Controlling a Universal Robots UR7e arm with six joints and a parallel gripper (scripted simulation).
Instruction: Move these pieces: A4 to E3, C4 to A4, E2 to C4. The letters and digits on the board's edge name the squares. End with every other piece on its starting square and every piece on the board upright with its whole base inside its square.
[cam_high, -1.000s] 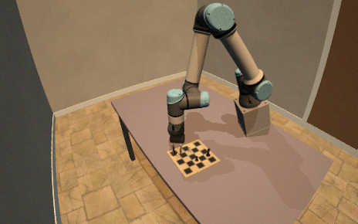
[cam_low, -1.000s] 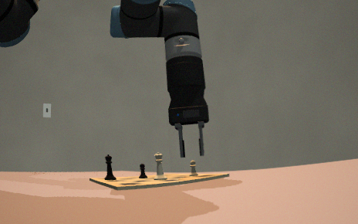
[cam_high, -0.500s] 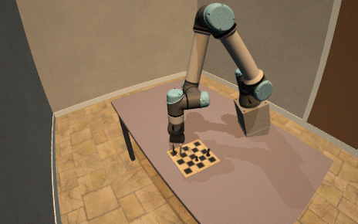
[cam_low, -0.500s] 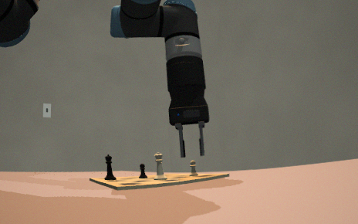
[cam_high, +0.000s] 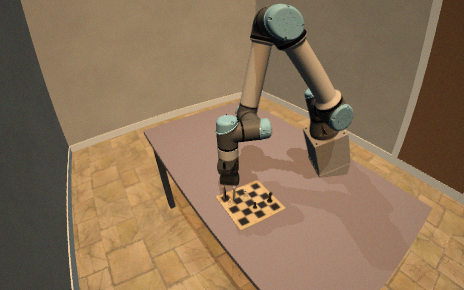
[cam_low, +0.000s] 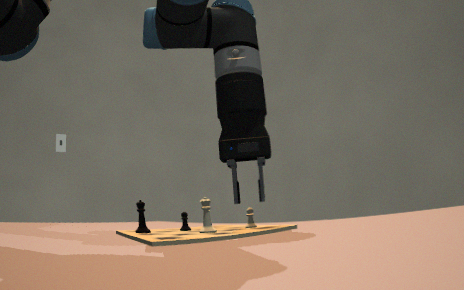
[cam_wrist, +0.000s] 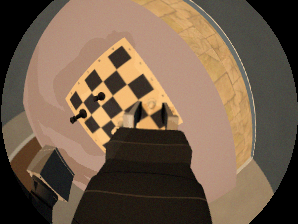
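The white pawn is 4 cm below my hand. The rest, counted from my hand: chessboard 8 cm behind, 3 cm to the left, 6 cm below; then black pawn 9 cm behind, 6 cm to the left, 4 cm below; then tall white piece 8 cm behind, 1 cm to the right, 3 cm below.
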